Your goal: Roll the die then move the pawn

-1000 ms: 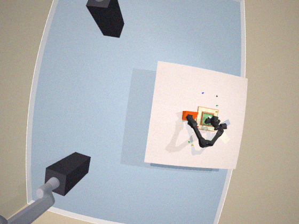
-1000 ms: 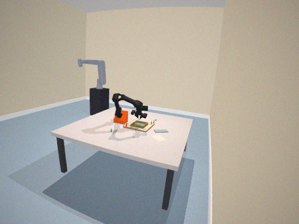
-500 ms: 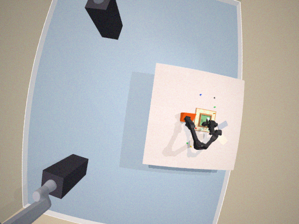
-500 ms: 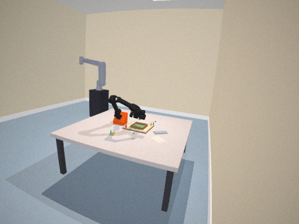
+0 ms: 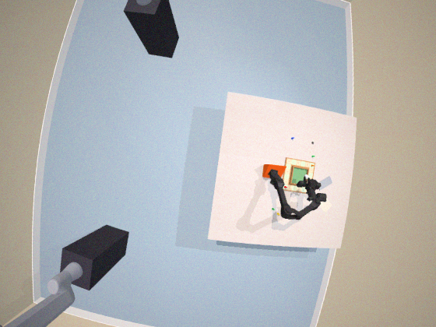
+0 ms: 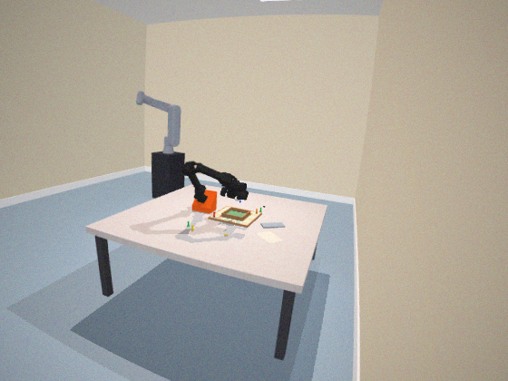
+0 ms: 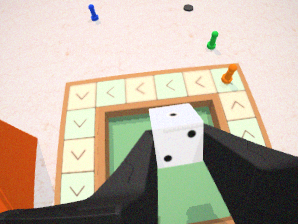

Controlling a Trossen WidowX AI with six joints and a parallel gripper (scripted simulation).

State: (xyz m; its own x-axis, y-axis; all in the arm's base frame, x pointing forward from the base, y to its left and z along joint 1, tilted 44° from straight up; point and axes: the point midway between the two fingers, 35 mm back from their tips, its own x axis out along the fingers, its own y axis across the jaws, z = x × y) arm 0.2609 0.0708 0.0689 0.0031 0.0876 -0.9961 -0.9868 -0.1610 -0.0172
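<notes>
Now: gripper tip right at the white die. The rest, counted from my gripper tip: blue pawn: 310 mm to the left, 130 mm behind, 110 mm below; then green tray: 120 mm below; then red pawn: 120 mm to the right, 100 mm below, 100 mm behind.
</notes>
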